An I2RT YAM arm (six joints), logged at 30 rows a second.
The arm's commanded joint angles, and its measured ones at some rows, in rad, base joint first. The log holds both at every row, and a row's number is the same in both.
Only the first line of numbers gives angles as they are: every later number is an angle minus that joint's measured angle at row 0.
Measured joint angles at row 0: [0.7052 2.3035 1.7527 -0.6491 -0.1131 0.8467]
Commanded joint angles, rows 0 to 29: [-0.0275 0.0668 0.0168 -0.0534 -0.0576 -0.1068]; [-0.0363 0.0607 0.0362 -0.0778 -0.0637 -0.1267]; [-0.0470 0.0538 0.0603 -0.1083 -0.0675 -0.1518]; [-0.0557 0.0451 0.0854 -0.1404 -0.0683 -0.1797]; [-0.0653 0.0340 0.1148 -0.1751 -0.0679 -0.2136]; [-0.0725 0.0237 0.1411 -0.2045 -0.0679 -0.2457]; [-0.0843 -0.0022 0.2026 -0.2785 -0.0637 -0.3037]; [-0.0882 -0.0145 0.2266 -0.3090 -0.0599 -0.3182]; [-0.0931 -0.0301 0.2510 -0.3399 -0.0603 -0.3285]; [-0.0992 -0.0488 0.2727 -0.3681 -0.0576 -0.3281]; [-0.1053 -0.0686 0.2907 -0.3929 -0.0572 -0.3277]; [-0.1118 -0.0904 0.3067 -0.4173 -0.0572 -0.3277]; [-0.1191 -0.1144 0.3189 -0.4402 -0.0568 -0.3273]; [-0.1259 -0.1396 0.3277 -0.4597 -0.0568 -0.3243]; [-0.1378 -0.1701 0.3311 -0.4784 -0.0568 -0.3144]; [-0.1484 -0.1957 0.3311 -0.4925 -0.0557 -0.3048]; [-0.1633 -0.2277 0.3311 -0.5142 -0.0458 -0.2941]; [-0.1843 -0.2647 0.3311 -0.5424 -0.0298 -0.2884]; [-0.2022 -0.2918 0.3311 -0.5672 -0.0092 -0.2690]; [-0.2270 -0.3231 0.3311 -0.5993 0.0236 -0.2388]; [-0.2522 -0.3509 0.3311 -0.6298 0.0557 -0.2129]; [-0.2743 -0.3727 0.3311 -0.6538 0.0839 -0.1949]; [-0.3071 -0.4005 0.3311 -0.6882 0.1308 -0.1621]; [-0.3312 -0.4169 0.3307 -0.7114 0.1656 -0.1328]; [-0.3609 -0.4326 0.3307 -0.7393 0.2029 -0.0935]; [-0.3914 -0.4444 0.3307 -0.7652 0.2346 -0.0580]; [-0.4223 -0.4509 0.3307 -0.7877 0.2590 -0.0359]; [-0.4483 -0.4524 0.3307 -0.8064 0.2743 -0.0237]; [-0.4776 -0.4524 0.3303 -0.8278 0.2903 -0.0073]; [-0.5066 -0.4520 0.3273 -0.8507 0.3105 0.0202]
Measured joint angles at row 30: [-0.4414 -0.4512 0.3204 -0.8129 0.1827 -0.1011]
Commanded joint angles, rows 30 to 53: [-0.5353 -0.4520 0.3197 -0.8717 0.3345 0.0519]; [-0.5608 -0.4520 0.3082 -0.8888 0.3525 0.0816]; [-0.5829 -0.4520 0.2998 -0.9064 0.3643 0.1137]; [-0.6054 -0.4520 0.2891 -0.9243 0.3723 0.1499]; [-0.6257 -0.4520 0.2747 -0.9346 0.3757 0.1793]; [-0.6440 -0.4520 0.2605 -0.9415 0.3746 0.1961]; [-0.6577 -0.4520 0.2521 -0.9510 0.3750 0.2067]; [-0.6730 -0.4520 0.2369 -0.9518 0.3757 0.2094]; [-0.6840 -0.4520 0.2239 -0.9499 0.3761 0.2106]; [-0.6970 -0.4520 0.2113 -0.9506 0.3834 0.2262]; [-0.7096 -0.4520 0.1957 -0.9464 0.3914 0.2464]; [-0.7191 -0.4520 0.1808 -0.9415 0.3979 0.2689]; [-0.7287 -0.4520 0.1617 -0.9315 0.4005 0.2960]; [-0.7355 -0.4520 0.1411 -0.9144 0.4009 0.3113]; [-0.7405 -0.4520 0.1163 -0.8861 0.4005 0.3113]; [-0.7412 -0.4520 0.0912 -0.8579 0.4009 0.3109]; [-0.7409 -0.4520 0.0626 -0.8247 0.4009 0.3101]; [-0.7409 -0.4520 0.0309 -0.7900 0.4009 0.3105]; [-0.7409 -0.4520 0.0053 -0.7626 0.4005 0.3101]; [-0.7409 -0.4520 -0.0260 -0.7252 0.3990 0.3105]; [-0.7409 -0.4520 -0.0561 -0.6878 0.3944 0.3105]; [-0.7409 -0.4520 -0.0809 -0.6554 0.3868 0.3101]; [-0.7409 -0.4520 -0.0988 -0.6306 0.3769 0.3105]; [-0.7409 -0.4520 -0.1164 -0.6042 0.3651 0.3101]
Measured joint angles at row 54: [-0.7420 -0.4486 -0.0713 -0.6481 0.3784 0.2899]
